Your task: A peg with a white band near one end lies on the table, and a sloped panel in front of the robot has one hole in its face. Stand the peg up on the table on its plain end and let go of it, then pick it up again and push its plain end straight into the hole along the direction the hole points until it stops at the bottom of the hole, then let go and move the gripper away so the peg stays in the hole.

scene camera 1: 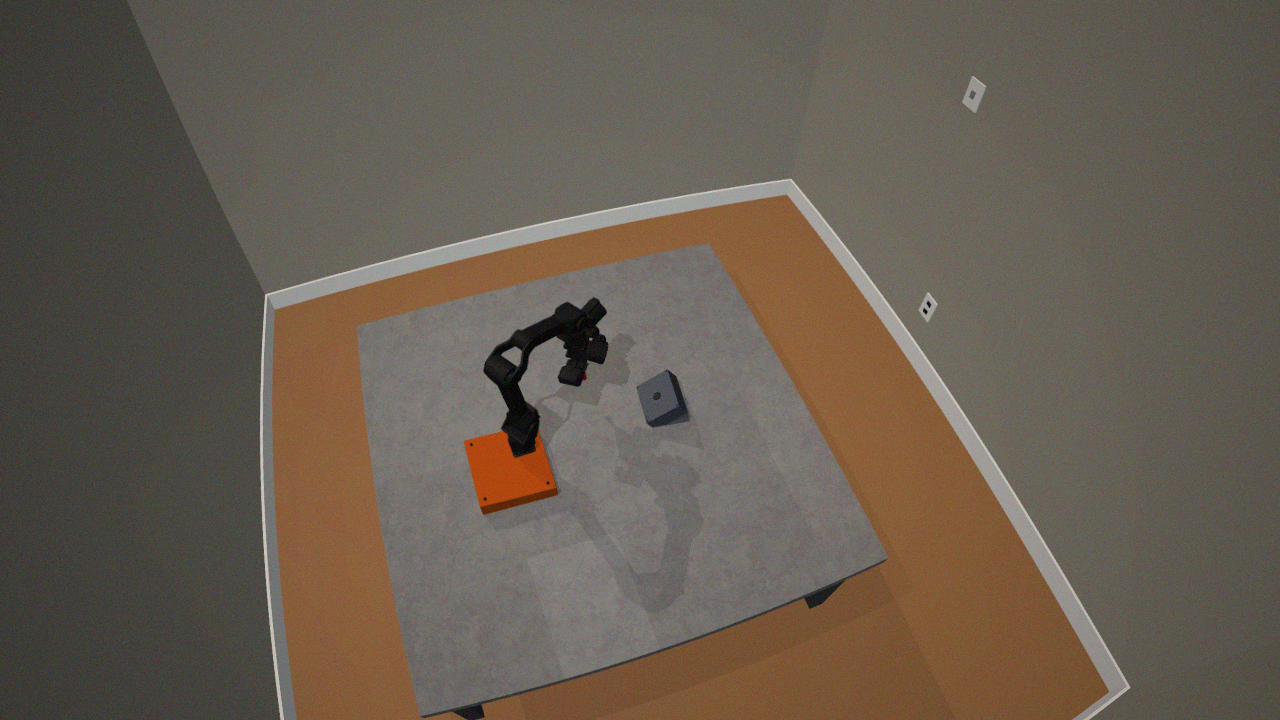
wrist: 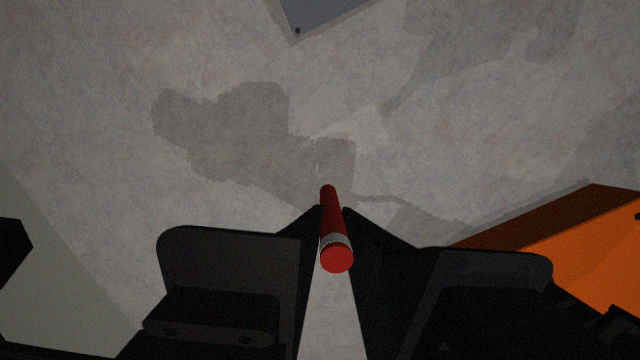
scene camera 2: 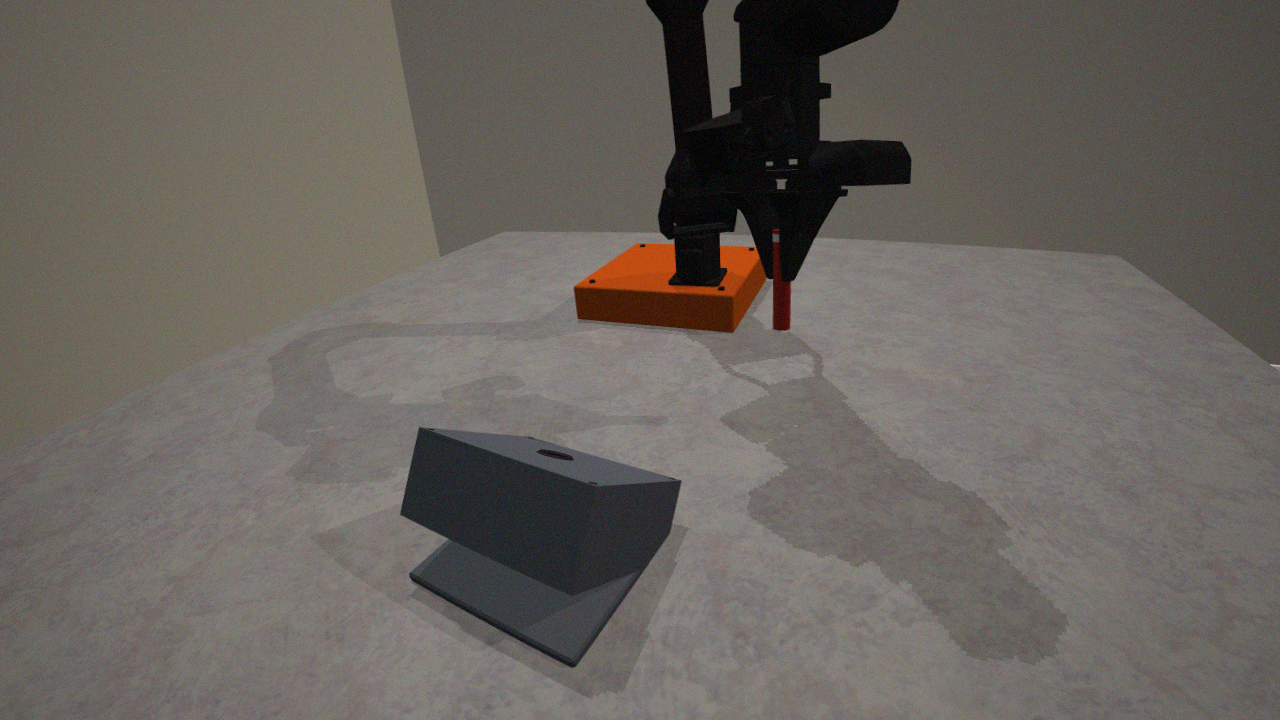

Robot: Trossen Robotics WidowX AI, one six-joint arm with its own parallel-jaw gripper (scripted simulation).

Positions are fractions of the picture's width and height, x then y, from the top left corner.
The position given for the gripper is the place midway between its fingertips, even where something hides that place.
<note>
The gripper (scene camera 2: 0.61,0.39) holds a red peg (scene camera 2: 0.61,0.40). Also in view: a sloped grey panel (scene camera 1: 0.52,0.57).
The red peg shows as well in the wrist view (wrist: 0.53,0.71). The gripper is seen too in scene camera 1 (scene camera 1: 0.46,0.51) and in the wrist view (wrist: 0.52,0.59).
</note>
